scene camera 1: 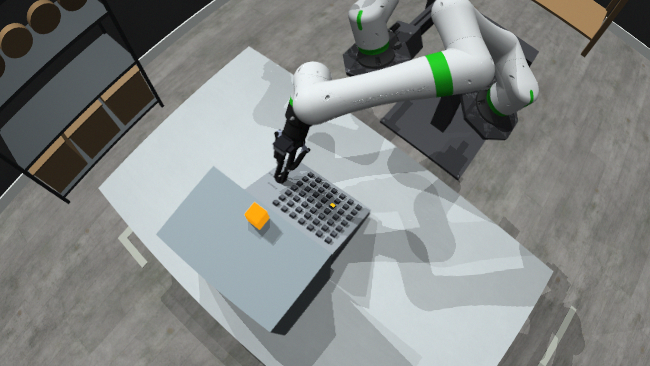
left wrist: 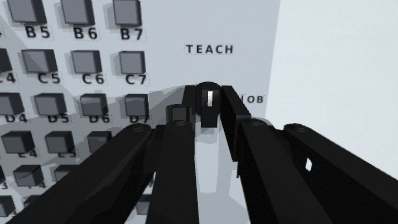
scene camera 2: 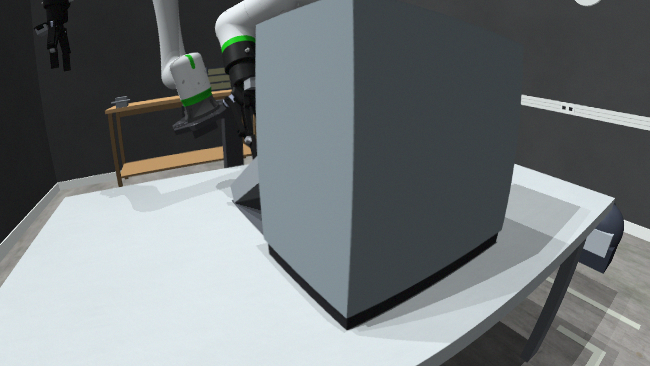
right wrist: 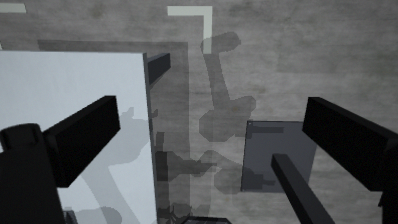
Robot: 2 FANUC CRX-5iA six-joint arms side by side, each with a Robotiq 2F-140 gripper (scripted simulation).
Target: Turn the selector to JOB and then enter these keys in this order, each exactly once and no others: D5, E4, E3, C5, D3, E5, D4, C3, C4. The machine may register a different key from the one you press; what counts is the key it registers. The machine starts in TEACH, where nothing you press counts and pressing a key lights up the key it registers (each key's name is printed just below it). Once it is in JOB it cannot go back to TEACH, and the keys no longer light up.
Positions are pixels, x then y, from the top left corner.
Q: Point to a tall grey cabinet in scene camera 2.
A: At 386, 144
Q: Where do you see a sloped key panel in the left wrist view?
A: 237, 50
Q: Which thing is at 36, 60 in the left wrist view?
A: A key C5.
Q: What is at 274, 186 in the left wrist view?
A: My left gripper.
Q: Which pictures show my left gripper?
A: Scene camera 1, the left wrist view and scene camera 2 only.
